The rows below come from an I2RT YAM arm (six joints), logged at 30 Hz.
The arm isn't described. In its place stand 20 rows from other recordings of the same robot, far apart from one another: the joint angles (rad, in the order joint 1, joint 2, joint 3, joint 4, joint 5, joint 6), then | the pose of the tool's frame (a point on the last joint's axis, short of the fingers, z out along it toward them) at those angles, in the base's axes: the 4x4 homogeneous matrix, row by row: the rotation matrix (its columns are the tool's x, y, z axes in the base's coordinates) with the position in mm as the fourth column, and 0 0 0 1 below.
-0.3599, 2.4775, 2.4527, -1.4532, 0.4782, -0.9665 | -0.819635 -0.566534 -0.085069 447.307; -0.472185 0.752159 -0.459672 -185.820; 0.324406 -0.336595 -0.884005 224.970; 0 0 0 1
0.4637, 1.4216, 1.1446, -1.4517, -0.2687, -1.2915 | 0.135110 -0.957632 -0.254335 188.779; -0.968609 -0.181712 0.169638 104.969; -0.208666 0.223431 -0.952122 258.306; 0 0 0 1
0.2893, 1.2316, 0.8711, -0.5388, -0.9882, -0.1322 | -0.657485 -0.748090 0.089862 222.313; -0.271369 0.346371 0.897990 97.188; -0.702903 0.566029 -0.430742 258.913; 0 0 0 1
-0.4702, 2.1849, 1.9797, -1.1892, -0.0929, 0.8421 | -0.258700 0.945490 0.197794 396.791; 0.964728 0.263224 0.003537 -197.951; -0.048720 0.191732 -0.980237 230.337; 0 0 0 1
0.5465, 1.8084, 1.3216, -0.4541, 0.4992, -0.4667 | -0.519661 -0.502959 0.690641 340.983; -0.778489 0.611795 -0.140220 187.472; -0.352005 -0.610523 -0.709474 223.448; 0 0 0 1
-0.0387, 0.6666, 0.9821, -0.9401, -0.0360, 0.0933 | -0.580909 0.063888 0.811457 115.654; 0.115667 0.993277 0.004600 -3.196; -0.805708 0.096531 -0.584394 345.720; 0 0 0 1
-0.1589, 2.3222, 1.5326, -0.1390, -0.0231, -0.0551 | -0.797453 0.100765 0.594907 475.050; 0.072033 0.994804 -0.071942 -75.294; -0.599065 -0.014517 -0.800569 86.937; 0 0 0 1
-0.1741, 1.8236, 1.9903, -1.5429, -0.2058, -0.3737 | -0.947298 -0.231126 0.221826 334.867; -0.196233 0.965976 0.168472 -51.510; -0.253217 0.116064 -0.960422 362.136; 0 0 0 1
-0.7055, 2.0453, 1.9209, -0.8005, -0.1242, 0.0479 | -0.579147 0.615090 0.535026 350.750; 0.555690 0.778058 -0.292975 -292.953; -0.596487 0.127634 -0.792409 290.168; 0 0 0 1
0.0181, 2.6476, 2.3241, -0.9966, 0.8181, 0.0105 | -0.966757 0.178818 0.182771 528.581; -0.010321 0.686920 -0.726659 -16.418; -0.255489 -0.704389 -0.662239 122.419; 0 0 0 1
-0.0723, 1.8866, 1.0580, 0.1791, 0.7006, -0.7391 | -0.827957 0.012937 0.560642 389.732; -0.456338 0.565533 -0.686970 -51.237; -0.325949 -0.824624 -0.462334 163.226; 0 0 0 1
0.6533, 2.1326, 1.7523, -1.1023, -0.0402, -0.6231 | -0.286302 -0.957060 0.045460 332.688; -0.953429 0.289273 0.085407 256.450; -0.094891 -0.018891 -0.995308 192.548; 0 0 0 1
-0.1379, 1.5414, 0.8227, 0.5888, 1.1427, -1.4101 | -0.958878 0.025448 0.282676 316.647; -0.280645 0.063530 -0.957707 -76.642; -0.042330 -0.997655 -0.053775 249.738; 0 0 0 1
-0.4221, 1.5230, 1.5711, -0.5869, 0.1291, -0.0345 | -0.485283 0.490624 0.723732 311.049; 0.180440 0.866108 -0.466152 -144.714; -0.855536 -0.095625 -0.508836 392.826; 0 0 0 1
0.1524, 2.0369, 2.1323, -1.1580, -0.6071, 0.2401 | -0.933626 -0.182279 0.308411 419.017; 0.054200 0.779104 0.624547 84.905; -0.354126 0.599809 -0.717512 342.212; 0 0 0 1
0.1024, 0.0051, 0.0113, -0.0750, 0.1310, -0.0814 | -0.070459 0.022635 0.997258 109.562; -0.088278 0.995678 -0.028836 6.584; -0.993601 -0.090068 -0.068157 168.852; 0 0 0 1
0.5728, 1.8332, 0.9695, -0.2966, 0.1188, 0.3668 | -0.898059 -0.188914 0.397241 285.408; -0.155446 0.981109 0.115160 179.047; -0.411493 0.041671 -0.910460 120.917; 0 0 0 1
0.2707, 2.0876, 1.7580, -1.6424, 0.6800, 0.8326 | -0.925779 0.356990 -0.124462 354.771; 0.339979 0.642116 -0.687096 75.223; -0.165368 -0.678414 -0.715827 226.889; 0 0 0 1
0.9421, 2.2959, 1.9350, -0.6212, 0.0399, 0.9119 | -0.928126 -0.100099 0.358556 298.919; 0.066955 0.902577 0.425289 408.686; -0.366196 0.418729 -0.831003 189.582; 0 0 0 1
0.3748, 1.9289, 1.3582, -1.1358, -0.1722, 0.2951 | -0.980791 -0.056284 -0.186763 310.779; -0.077930 0.990798 0.110661 128.815; 0.178816 0.123090 -0.976153 170.821; 0 0 0 1
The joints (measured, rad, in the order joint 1, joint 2, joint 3, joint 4, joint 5, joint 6), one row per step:
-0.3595 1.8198 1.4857 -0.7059 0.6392 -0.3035
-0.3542 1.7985 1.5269 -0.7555 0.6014 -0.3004
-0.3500 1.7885 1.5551 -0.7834 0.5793 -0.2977
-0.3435 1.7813 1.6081 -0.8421 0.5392 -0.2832
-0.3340 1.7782 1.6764 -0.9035 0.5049 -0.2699
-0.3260 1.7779 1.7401 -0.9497 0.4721 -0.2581
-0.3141 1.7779 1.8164 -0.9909 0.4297 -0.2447
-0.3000 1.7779 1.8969 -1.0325 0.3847 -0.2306
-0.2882 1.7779 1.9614 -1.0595 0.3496 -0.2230
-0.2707 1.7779 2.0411 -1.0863 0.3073 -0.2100
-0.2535 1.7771 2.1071 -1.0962 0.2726 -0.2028
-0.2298 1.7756 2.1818 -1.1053 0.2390 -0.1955
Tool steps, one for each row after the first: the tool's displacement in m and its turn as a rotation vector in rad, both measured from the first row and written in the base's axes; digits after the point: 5 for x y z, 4 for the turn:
-0.00155 0.00393 0.01707 0.0265 -0.0256 0.0225
-0.00193 0.00649 0.02747 0.0412 -0.0435 0.0363
-0.00233 0.01057 0.04248 0.0762 -0.0662 0.0532
-0.00196 0.01540 0.06060 0.1037 -0.0937 0.0713
-0.00141 0.01951 0.07709 0.1272 -0.1265 0.0890
-0.00047 0.02539 0.09734 0.1533 -0.1780 0.1165
-0.00076 0.03260 0.11857 0.1812 -0.2329 0.1487
-0.00167 0.03871 0.13578 0.1998 -0.2794 0.1791
-0.00351 0.04747 0.15715 0.2218 -0.3436 0.2187
-0.00544 0.05574 0.17573 0.2346 -0.4054 0.2601
-0.00900 0.06663 0.19678 0.2449 -0.4749 0.3105

